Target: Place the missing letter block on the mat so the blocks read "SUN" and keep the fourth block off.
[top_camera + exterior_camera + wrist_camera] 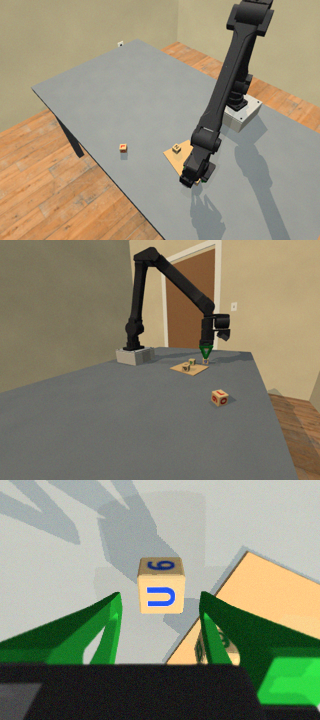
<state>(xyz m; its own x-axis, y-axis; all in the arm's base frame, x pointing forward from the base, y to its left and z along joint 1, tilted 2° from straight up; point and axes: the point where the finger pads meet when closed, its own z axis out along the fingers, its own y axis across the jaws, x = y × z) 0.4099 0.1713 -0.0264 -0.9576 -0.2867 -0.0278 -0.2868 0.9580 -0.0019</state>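
Right now my hand is 3 cm above the block. Round my hand: tan mat: 4 cm behind, 11 cm to the right, 4 cm below.
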